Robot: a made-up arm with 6 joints.
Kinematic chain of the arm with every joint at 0, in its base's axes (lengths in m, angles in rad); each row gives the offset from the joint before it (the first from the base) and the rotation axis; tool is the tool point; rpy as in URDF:
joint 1: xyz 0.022 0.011 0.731 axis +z
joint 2: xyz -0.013 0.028 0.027 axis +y
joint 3: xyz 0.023 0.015 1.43 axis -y
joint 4: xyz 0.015 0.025 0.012 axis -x
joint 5: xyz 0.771 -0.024 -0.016 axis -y
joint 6: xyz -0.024 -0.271 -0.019 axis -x
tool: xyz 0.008 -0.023 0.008 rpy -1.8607 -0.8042 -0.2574
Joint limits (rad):
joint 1: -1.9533..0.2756
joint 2: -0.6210..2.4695
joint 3: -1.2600..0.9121
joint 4: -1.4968..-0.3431
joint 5: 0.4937..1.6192
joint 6: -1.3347..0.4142
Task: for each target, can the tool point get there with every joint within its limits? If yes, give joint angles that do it. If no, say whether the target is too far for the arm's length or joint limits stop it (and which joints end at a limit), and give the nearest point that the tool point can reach.
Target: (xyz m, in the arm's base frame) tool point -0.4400 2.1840 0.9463
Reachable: no: joint limits stop it (at a limit: joint 2, joint 3, joint 4, joint 5) | nearest point -0.0599 0.3960 1.2217 | short by 1.849 m
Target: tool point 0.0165 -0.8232 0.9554
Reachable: yes | joints -1.3713 0.8048 -0.7891 -0.6182 0.8883 0.1292
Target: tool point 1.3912 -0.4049 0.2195
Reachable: yes | joints -0.2417 1.3408 0.1540 -0.9989 1.4253 -0.1213
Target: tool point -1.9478 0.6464 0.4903
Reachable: no: joint limits stop it (at a limit: joint 2, joint 3, joint 4, joint 5) | nearest point -0.3523 0.1317 1.2203 | short by 1.829 m
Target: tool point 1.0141 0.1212 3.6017
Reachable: no: too far | nearest point 0.7376 -0.0070 2.7438 | short by 0.910 m
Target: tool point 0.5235 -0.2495 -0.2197
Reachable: yes | joints -0.1069 2.0298 -0.5036 -0.4338 1.0206 0.0579
